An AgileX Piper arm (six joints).
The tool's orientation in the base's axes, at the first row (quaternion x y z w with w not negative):
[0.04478, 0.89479, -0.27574, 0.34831]
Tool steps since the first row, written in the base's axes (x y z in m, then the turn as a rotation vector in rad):
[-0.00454, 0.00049, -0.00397, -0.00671, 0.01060, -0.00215]
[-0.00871, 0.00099, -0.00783, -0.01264, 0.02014, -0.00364]
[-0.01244, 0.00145, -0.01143, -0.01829, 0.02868, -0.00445]
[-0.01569, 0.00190, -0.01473, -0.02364, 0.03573, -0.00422]
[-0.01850, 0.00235, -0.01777, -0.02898, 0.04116, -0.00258]
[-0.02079, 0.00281, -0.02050, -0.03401, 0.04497, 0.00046]
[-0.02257, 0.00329, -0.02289, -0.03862, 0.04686, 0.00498]
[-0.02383, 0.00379, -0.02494, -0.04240, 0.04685, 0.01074]
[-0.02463, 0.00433, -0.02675, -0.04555, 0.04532, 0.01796]
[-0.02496, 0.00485, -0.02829, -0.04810, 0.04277, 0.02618]
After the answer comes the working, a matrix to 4 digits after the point.
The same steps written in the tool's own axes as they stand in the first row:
[0.00594, 0.00101, -0.00057, 0.00526, 0.00811, -0.00828]
[0.01152, 0.00208, -0.00099, 0.00963, 0.01524, -0.01593]
[0.01662, 0.00312, -0.00129, 0.01345, 0.02128, -0.02330]
[0.02115, 0.00414, -0.00147, 0.01654, 0.02567, -0.03034]
[0.02519, 0.00516, -0.00155, 0.01890, 0.02804, -0.03738]
[0.02863, 0.00619, -0.00151, 0.02029, 0.02848, -0.04423]
[0.03147, 0.00721, -0.00138, 0.02062, 0.02673, -0.05072]
[0.03369, 0.00824, -0.00116, 0.01974, 0.02303, -0.05646]
[0.03540, 0.00931, -0.00082, 0.01760, 0.01754, -0.06192]
[0.03659, 0.01038, -0.00036, 0.01448, 0.01090, -0.06708]

The tool's axes in the first row as the columns of a matrix, in the base's axes (rounded; the answer above uses it unrounded):
[-0.7534, 0.2722, 0.5986]
[-0.1119, 0.8439, -0.5246]
[-0.6480, -0.4623, -0.6053]

